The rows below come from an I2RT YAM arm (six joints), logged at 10 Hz.
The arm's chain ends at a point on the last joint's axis. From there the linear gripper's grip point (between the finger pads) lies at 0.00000 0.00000 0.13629 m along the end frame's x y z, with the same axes.
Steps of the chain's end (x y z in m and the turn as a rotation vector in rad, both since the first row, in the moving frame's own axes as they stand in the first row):
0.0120 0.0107 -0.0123 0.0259 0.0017 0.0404
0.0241 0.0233 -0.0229 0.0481 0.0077 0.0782
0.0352 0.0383 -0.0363 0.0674 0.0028 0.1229
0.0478 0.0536 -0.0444 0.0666 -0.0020 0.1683
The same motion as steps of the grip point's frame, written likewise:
0.0123 0.0072 -0.0123 0.0259 0.0017 0.0404
0.0254 0.0168 -0.0231 0.0481 0.0077 0.0782
0.0361 0.0292 -0.0366 0.0674 0.0028 0.1229
0.0483 0.0445 -0.0447 0.0666 -0.0020 0.1683

